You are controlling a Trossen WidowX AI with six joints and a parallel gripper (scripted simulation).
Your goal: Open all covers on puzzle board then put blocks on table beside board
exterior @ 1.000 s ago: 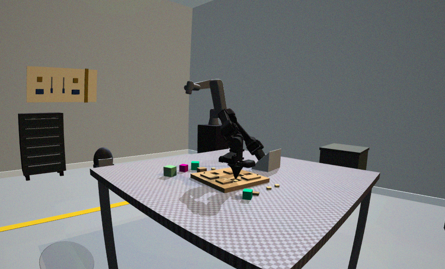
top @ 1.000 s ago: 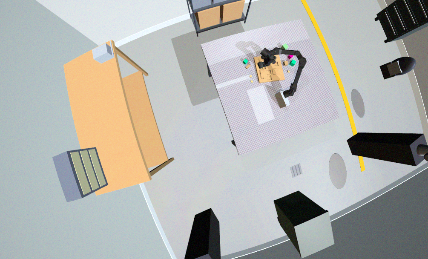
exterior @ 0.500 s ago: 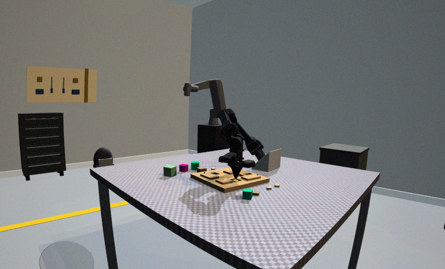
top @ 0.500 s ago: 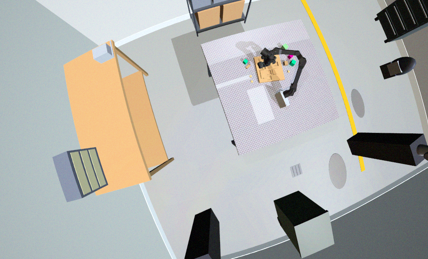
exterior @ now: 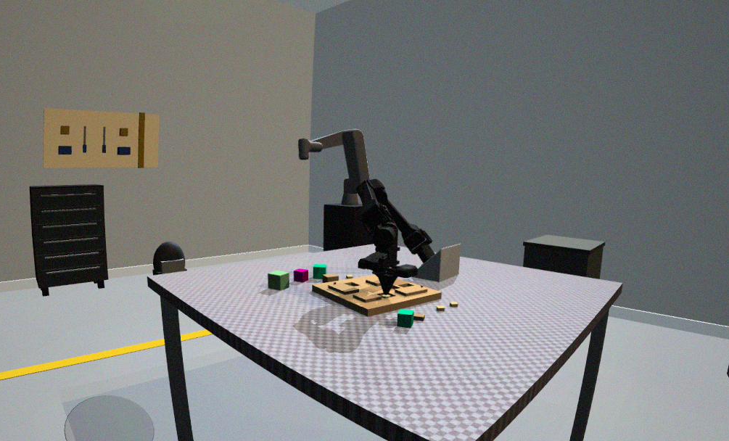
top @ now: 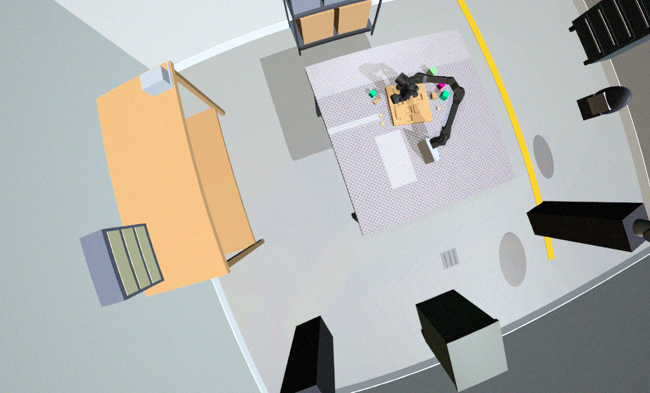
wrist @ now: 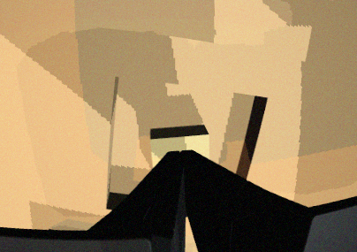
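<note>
Right now my gripper tip is 5 cm to the left of the puzzle board and 2 cm past it. The rest, counted from my gripper tip: magenta block: 37 cm to the right, 2 cm behind; light green block: 36 cm to the right, 10 cm ahead.
</note>
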